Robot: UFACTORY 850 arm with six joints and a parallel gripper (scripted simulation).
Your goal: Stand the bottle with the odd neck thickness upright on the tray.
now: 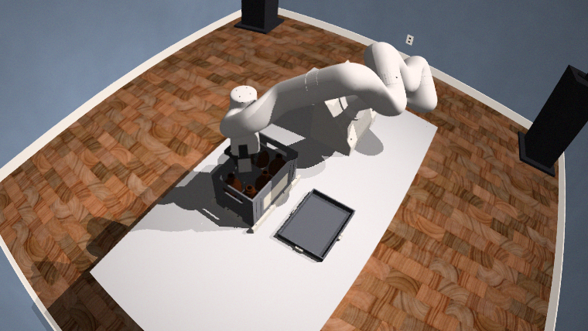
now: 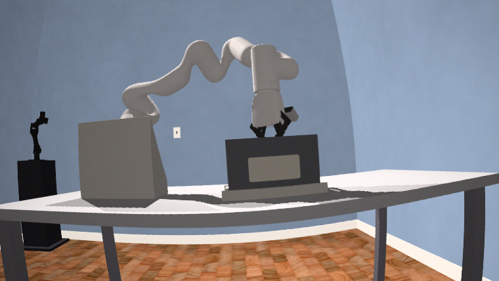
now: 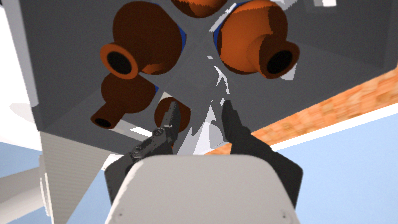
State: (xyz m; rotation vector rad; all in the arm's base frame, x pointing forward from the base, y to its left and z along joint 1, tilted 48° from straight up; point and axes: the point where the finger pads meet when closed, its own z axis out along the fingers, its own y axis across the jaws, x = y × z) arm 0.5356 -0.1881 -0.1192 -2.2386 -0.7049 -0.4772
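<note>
The dark grey crate is 80 mm below my hand, 40 mm to the left of it and 10 mm ahead of it. The rest, counted from my hand: dark tray: 320 mm to the left, 150 mm below, 30 mm ahead; then bottle: 100 mm ahead, 80 mm to the left, 70 mm below.
</note>
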